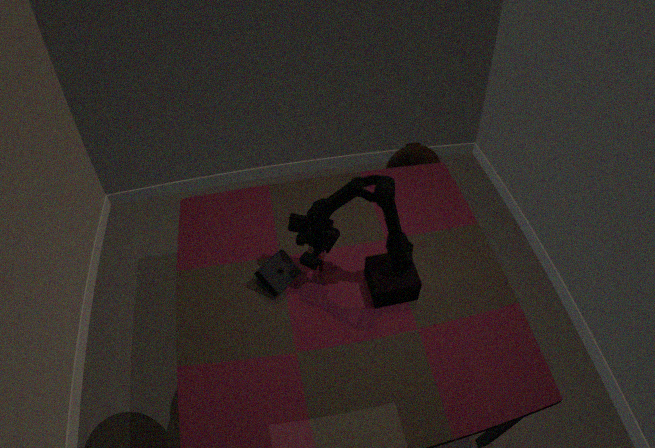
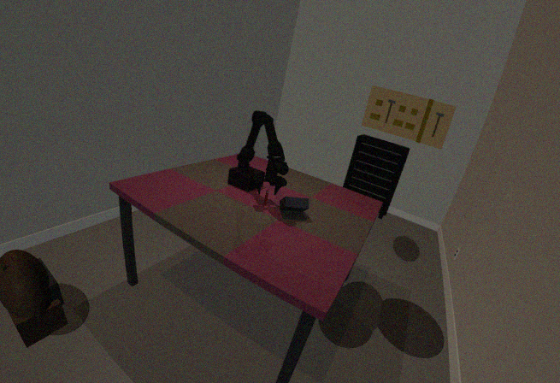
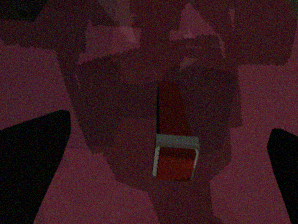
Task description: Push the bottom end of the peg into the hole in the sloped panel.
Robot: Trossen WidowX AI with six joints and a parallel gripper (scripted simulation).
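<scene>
The red flat-sided peg is right at my gripper tip. Round my gripper tip: dark sloped panel: 16 cm ahead, 2 cm to the left.
</scene>
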